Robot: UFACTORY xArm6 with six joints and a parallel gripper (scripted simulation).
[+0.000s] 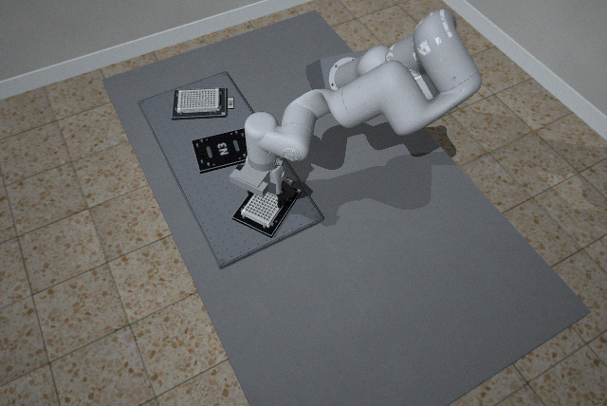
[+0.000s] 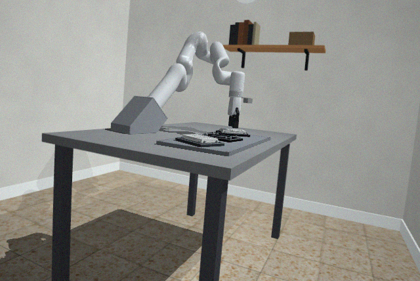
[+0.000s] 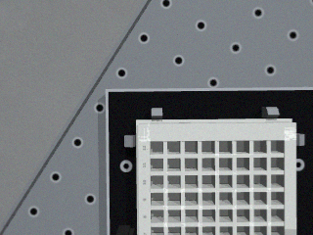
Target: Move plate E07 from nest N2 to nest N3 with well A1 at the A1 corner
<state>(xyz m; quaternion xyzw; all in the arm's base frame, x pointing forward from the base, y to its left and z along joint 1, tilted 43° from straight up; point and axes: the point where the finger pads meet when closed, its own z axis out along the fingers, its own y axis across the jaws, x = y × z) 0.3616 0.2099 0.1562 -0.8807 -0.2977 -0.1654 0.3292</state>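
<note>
The nest N2 is 40 mm below my hand. The rest, counted from my hand: black nest (50 mm ahead, 230 mm to the right, 40 mm below).
</note>
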